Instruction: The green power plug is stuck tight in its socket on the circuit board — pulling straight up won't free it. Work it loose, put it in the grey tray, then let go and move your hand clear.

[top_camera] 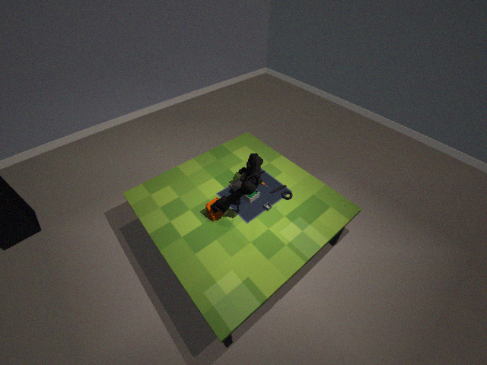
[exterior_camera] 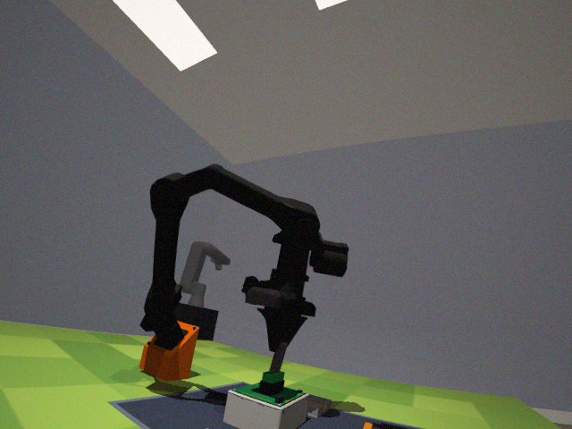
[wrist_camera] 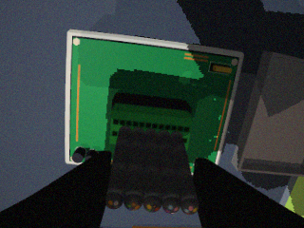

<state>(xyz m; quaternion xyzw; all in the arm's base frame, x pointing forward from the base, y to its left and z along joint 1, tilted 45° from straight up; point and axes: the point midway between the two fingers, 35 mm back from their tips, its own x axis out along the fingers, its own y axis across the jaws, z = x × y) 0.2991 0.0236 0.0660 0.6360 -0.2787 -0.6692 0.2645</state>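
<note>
Right now the green power plug is 40 mm below my gripper tip. Also, from my gripper tip: dark mat (120 mm below, 50 mm ahead); then dark bar (210 mm ahead, 120 mm below, 110 mm to the right).
</note>
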